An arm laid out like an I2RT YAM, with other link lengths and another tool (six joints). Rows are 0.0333 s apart.
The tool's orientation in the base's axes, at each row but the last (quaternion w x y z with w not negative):
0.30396 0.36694 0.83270 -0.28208
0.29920 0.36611 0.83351 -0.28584
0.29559 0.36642 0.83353 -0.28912
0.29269 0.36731 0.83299 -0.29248
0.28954 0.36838 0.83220 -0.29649
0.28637 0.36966 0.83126 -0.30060
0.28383 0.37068 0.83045 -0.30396
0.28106 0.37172 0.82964 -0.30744
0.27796 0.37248 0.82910 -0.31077
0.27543 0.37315 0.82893 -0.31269
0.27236 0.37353 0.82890 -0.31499
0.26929 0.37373 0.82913 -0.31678
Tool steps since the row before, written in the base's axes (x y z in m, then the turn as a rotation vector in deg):
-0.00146 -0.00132 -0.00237 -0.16 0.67 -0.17
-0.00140 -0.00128 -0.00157 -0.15 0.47 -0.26
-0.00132 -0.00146 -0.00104 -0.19 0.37 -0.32
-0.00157 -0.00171 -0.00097 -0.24 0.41 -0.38
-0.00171 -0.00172 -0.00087 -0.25 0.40 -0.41
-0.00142 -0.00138 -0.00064 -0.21 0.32 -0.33
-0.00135 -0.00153 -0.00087 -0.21 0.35 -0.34
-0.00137 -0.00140 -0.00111 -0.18 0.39 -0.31
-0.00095 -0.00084 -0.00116 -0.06 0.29 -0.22
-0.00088 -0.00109 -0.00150 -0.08 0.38 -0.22
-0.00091 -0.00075 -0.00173 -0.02 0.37 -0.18
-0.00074 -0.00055 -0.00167 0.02 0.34 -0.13
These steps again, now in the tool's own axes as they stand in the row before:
0.00191 -0.00131 0.00203 0.50 0.30 -0.40
0.00132 -0.00142 0.00152 0.47 0.22 -0.20
0.00083 -0.00158 0.00133 0.49 0.15 -0.10
0.00081 -0.00192 0.00141 0.58 0.14 -0.10
0.00081 -0.00205 0.00134 0.60 0.14 -0.08
0.00064 -0.00169 0.00104 0.49 0.10 -0.06
0.00069 -0.00163 0.00133 0.51 0.12 -0.08
0.00092 -0.00150 0.00141 0.49 0.16 -0.12
0.00097 -0.00084 0.00115 0.32 0.17 -0.08
0.00105 -0.00080 0.00157 0.37 0.21 -0.15
0.00137 -0.00056 0.00148 0.30 0.23 -0.16
0.00132 -0.00033 0.00134 0.23 0.23 -0.16

